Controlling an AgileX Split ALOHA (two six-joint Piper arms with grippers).
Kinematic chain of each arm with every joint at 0, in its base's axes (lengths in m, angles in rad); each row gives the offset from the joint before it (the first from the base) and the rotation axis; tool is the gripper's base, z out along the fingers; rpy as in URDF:
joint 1: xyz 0 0 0.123 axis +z
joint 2: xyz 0 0 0 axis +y
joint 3: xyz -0.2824 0 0.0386 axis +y
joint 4: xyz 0.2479 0 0.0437 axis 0.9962 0 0.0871
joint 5: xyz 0 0 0 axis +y
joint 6: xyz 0.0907 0 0.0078 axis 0.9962 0 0.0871
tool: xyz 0 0 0 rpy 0 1.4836 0
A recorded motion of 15 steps. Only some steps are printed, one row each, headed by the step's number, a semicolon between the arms.
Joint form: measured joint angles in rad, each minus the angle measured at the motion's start. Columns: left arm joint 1, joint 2, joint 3, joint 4, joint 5, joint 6; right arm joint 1, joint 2, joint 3, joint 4, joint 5, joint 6.
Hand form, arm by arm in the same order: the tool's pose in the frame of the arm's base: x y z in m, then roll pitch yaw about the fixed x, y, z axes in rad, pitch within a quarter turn. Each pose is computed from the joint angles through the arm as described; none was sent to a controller.
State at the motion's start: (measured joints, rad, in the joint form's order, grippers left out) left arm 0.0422 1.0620 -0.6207 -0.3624 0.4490 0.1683; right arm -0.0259 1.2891 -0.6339 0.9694 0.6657 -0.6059
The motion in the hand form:
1: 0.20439 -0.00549 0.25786 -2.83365 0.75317 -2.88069; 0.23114 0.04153 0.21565 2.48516 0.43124 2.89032
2: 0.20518 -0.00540 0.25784 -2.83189 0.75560 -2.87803; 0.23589 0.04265 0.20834 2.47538 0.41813 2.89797
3: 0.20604 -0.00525 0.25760 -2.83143 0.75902 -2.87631; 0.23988 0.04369 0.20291 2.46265 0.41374 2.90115
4: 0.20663 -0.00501 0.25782 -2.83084 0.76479 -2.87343; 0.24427 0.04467 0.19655 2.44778 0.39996 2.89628
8: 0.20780 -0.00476 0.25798 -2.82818 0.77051 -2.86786; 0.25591 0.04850 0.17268 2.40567 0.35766 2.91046
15: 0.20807 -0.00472 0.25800 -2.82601 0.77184 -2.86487; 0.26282 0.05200 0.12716 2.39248 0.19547 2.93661
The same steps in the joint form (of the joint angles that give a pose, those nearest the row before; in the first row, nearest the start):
1: 0.0000 0.0060 0.0000 -0.0034 -0.0025 0.0034; 0.0000 0.0402 0.0000 0.0391 -0.0025 -0.0502
2: 0.0000 0.0088 -0.0008 -0.0060 -0.0072 0.0050; 0.0000 0.0790 0.0000 0.0830 -0.0029 -0.1028
3: 0.0000 0.0120 -0.0008 -0.0082 -0.0139 0.0074; 0.0000 0.1094 0.0000 0.1285 -0.0041 -0.1546
4: 0.0000 0.0130 -0.0008 -0.0083 -0.0211 0.0074; 0.0000 0.1442 -0.0011 0.1734 -0.0041 -0.1965
8: 0.0000 0.0165 -0.0019 -0.0101 -0.0301 0.0073; 0.0000 0.2640 -0.0022 0.3114 0.0167 -0.3559
15: 0.0000 0.0172 -0.0019 -0.0118 -0.0327 0.0074; 0.0000 0.4570 -0.0073 0.3654 0.0593 -0.4234

